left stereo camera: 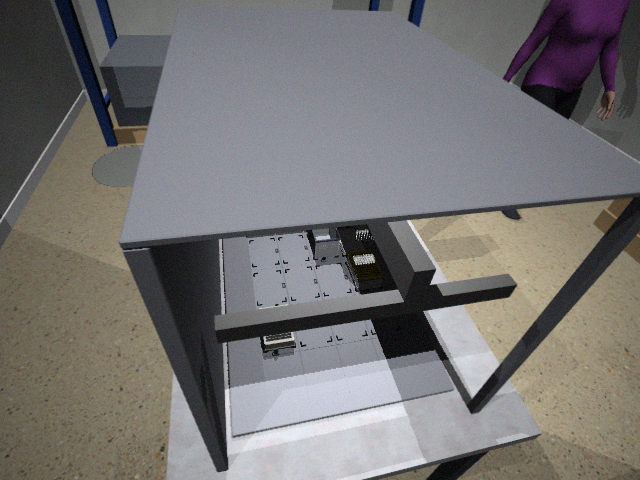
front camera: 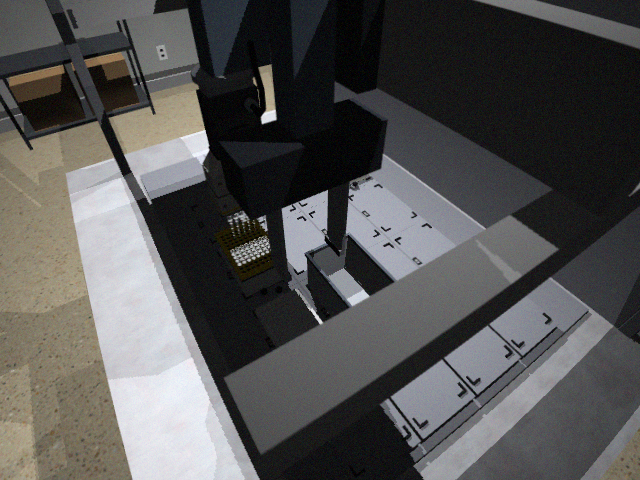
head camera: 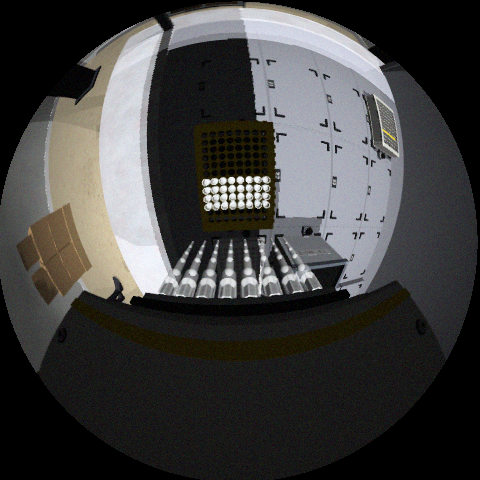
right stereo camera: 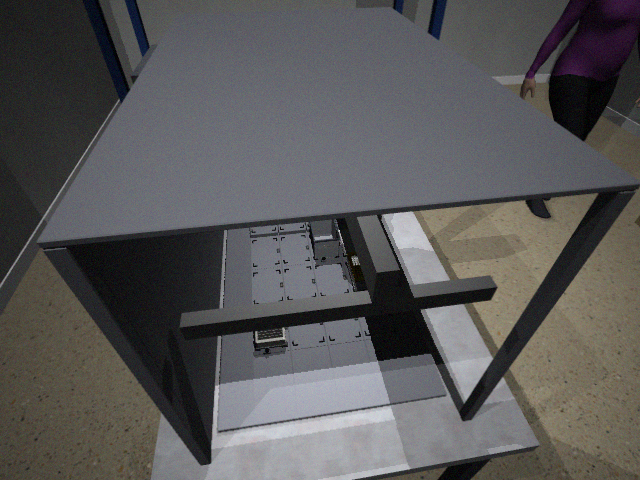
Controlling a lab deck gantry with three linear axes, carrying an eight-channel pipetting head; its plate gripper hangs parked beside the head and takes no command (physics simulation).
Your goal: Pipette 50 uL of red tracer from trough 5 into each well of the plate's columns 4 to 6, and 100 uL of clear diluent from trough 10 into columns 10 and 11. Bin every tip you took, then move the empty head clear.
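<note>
The pipetting head (head camera: 240, 395) carries a row of eight clear tips (head camera: 228, 286) (front camera: 242, 227) (left stereo camera: 363, 235), hanging above deck level near the yellow-brown tip rack (head camera: 199, 155) (front camera: 223, 241) (left stereo camera: 368, 272) (right stereo camera: 357, 279). The rack holds several rows of white tips in its near half; its far holes are empty. A cream-framed labware (head camera: 385, 120) (left stereo camera: 278, 338) (right stereo camera: 270, 335) with a yellow line stands at the deck's far right in the head view; I cannot tell wells from troughs. No second such labware can be made out. The parked plate gripper (front camera: 310, 266) is open, its fingers wide apart.
A deep open grey bin (front camera: 368, 268) (left stereo camera: 327, 251) (right stereo camera: 326, 251) stands beside the rack, partly behind a gripper finger in the front view. A thick grey beam (front camera: 392, 330) crosses the front view. Tall frame posts (left stereo camera: 558, 304) (right stereo camera: 547, 304) stand at the deck's edge.
</note>
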